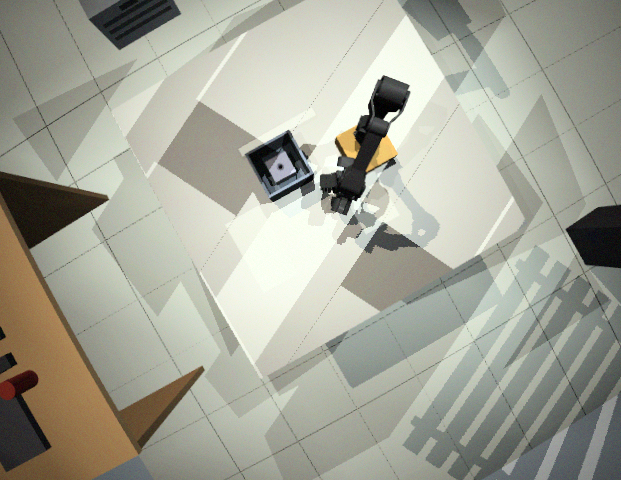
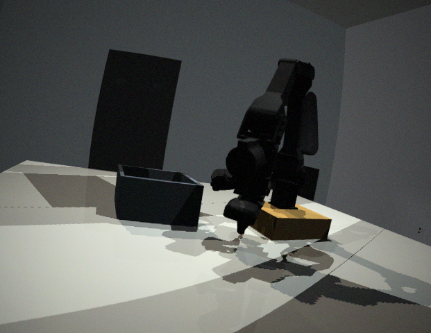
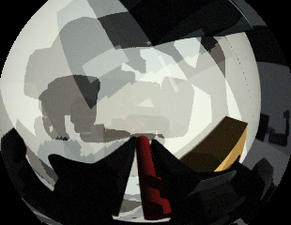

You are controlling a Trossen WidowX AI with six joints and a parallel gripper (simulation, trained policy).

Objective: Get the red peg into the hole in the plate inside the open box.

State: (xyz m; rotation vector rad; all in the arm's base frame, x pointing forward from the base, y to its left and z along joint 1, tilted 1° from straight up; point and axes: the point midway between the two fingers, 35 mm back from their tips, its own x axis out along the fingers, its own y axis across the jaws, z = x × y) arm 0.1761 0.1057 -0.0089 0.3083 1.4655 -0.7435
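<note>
The pale plate lies 17 cm ahead of my gripper tip, 16 cm to the right of it and 3 cm above it. From my gripper tip the other things lie so: dark box: 17 cm ahead, 16 cm to the right, 1 cm above; red peg: 1 cm to the left, 3 cm above.
</note>
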